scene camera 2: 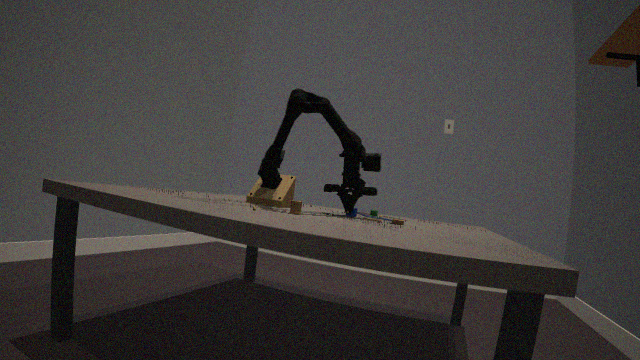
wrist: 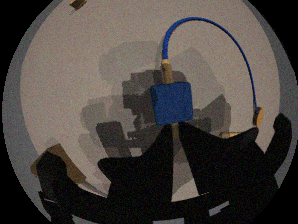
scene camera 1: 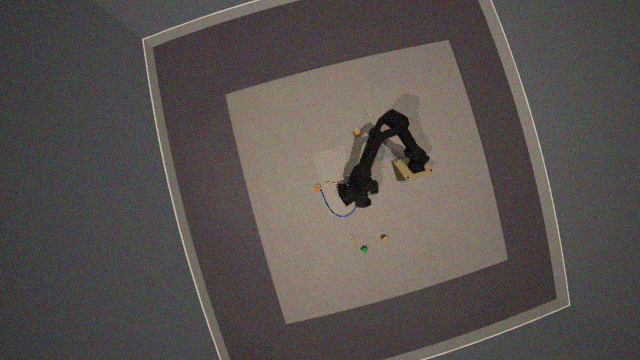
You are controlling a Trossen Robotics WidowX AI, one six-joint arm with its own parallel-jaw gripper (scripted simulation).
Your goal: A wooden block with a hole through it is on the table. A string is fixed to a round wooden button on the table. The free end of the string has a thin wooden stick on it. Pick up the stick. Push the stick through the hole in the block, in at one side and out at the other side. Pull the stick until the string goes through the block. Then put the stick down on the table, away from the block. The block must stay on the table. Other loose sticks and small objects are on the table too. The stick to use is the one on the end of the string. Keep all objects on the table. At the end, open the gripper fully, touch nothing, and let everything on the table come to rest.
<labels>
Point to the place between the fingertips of my gripper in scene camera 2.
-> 348, 213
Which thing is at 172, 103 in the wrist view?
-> A blue block.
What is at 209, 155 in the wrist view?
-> My gripper.
</labels>
